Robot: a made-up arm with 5 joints. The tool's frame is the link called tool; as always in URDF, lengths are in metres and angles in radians. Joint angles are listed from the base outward. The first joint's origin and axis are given. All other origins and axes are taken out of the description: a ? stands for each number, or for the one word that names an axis. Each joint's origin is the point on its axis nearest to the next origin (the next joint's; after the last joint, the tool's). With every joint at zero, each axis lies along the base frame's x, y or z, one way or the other. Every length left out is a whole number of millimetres.
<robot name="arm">
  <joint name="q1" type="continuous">
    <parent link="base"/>
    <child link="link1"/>
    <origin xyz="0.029 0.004 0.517" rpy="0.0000 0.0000 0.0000"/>
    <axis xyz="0 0 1"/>
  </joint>
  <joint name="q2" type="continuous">
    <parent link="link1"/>
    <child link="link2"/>
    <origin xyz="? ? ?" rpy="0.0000 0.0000 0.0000"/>
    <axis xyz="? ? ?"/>
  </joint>
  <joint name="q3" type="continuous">
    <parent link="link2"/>
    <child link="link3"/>
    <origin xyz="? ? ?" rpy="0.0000 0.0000 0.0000"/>
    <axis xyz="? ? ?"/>
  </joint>
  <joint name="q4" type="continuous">
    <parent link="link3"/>
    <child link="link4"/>
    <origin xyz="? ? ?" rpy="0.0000 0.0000 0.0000"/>
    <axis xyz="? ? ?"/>
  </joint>
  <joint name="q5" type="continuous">
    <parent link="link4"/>
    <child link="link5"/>
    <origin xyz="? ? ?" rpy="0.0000 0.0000 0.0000"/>
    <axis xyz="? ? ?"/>
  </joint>
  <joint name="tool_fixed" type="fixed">
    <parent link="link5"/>
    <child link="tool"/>
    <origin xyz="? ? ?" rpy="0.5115 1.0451 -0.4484"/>
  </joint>
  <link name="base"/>
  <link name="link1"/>
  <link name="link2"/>
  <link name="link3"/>
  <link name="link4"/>
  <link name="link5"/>
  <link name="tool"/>
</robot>
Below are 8 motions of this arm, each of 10 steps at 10 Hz.
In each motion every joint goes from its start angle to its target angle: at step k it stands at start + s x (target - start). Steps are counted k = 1, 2, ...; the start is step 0. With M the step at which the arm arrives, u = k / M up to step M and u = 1 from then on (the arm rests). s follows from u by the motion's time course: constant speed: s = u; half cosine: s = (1 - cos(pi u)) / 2; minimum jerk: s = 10 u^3 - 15 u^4 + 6 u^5.
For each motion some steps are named. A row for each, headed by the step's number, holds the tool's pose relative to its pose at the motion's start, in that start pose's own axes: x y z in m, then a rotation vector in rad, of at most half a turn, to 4 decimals.
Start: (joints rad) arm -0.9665 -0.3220 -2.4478 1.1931 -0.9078
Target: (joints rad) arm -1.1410 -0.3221 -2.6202 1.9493 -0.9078
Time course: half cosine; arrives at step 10
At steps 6, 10:
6: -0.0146 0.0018 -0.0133 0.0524 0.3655 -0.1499
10: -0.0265 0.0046 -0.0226 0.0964 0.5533 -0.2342

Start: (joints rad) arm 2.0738 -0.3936 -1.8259 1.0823 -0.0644
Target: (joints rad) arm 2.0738 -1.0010 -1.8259 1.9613 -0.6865
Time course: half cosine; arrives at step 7
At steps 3, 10:
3: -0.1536 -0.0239 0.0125 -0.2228 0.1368 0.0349
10: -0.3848 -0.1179 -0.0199 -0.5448 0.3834 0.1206

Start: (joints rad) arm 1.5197 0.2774 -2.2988 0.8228 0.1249
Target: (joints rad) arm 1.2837 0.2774 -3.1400 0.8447 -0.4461
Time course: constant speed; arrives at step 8
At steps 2, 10:
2: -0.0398 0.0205 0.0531 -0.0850 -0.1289 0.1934
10: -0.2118 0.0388 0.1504 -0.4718 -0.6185 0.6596

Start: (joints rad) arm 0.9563 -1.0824 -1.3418 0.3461 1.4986
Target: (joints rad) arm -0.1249 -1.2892 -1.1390 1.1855 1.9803
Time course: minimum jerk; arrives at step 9
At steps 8, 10:
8: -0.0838 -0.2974 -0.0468 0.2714 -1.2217 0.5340
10: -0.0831 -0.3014 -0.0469 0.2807 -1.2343 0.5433

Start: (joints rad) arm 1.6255 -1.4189 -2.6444 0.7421 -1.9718
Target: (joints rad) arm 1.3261 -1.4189 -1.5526 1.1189 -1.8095
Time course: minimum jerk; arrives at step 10
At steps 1, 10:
1: 0.0030 0.0014 -0.0005 0.0053 0.0057 0.0099
10: 0.1775 0.2824 -0.1148 0.5850 0.9478 0.9592

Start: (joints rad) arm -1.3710 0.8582 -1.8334 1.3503 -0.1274
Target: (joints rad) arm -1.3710 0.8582 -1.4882 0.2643 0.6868
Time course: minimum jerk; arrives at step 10
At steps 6, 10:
6: 0.0201 -0.0063 0.0021 0.6152 -0.3802 0.1868
10: 0.0248 -0.0166 -0.0045 0.9251 -0.4714 0.3204

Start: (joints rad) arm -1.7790 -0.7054 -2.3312 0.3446 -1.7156
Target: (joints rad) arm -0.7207 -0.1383 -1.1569 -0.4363 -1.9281
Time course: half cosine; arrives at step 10
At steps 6, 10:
6: 0.1327 0.2960 -0.2854 0.6746 -0.0873 0.5228
10: 0.1204 0.5080 -0.2046 0.9149 -0.2847 0.8922

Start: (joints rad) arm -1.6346 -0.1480 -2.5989 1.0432 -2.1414
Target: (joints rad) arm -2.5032 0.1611 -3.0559 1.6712 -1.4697
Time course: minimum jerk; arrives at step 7
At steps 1, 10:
1: 0.0016 -0.0007 -0.0030 0.0180 0.0187 -0.0047
10: -0.0481 -0.0213 -0.1728 0.7444 0.7808 -0.5885

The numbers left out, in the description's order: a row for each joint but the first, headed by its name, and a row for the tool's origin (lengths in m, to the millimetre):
q2: xyz 0.026 -0.032 0.000, axis 0 1 0
q3: xyz 0.097 0.000 0.487, axis 0 1 0
q4: xyz 0.076 0.000 -0.215, axis 0 1 0
q5: xyz 0.050 0.000 -0.036, axis 0 0 -1
tool: xyz 0.017 -0.003 0.000

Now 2 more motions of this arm.
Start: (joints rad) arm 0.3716 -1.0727 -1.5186 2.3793 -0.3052
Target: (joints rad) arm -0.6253 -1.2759 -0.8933 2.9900 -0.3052
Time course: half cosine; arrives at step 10
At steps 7, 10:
7: 0.1165 0.1179 -0.1680 0.7134 0.5138 -0.6999
10: 0.1600 0.1559 -0.1962 0.9449 0.6825 -0.7814

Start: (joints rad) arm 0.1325 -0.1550 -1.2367 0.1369 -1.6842
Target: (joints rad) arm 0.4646 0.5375 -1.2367 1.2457 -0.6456
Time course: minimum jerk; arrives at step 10
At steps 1, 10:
1: 0.0040 0.0001 -0.0019 0.0147 0.0068 0.0069
10: 0.3453 0.2364 -0.2556 0.9770 1.5409 0.1720

